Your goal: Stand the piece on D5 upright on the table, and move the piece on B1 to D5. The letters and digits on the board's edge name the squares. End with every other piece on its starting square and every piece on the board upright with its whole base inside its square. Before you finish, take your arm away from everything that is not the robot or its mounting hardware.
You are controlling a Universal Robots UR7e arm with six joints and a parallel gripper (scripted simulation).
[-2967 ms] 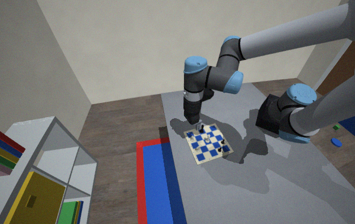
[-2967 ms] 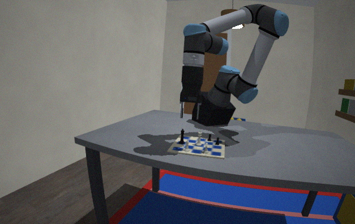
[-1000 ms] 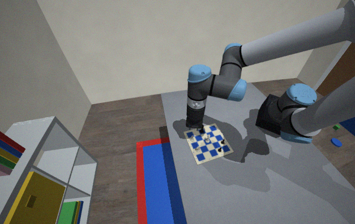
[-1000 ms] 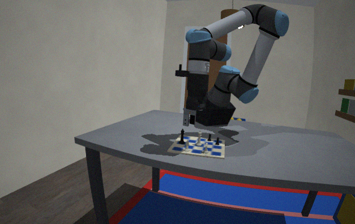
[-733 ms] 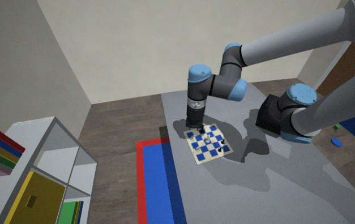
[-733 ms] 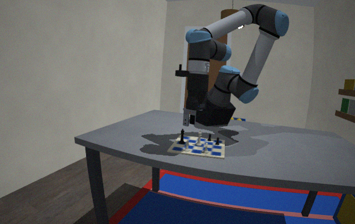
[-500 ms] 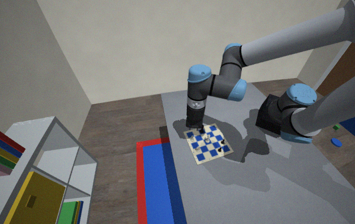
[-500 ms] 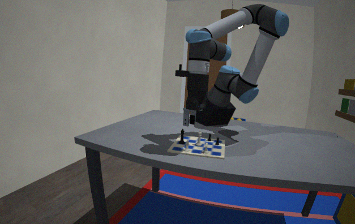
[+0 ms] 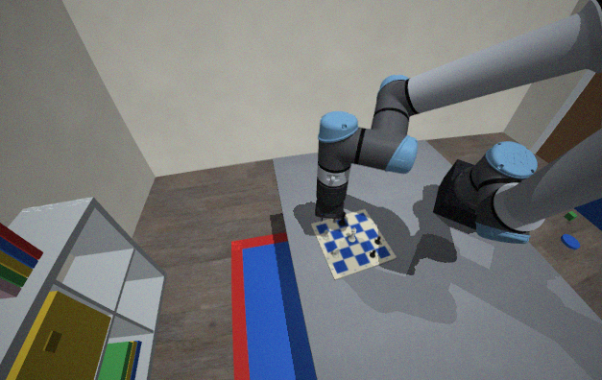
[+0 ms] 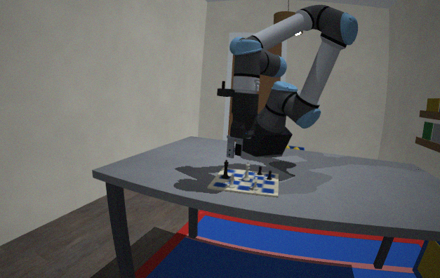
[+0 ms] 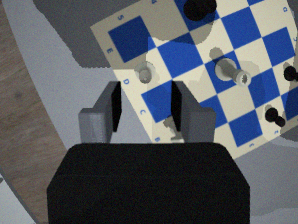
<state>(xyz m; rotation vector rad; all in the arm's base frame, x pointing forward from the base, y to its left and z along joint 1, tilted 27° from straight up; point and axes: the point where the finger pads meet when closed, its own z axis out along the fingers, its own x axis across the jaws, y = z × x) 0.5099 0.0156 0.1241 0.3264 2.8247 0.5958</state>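
The small white piece lies 100 mm below my hand. Also, from my hand: chessboard (120 mm below, 90 mm behind, 10 mm to the left); then tall black piece (90 mm below, 60 mm to the right, 60 mm behind).
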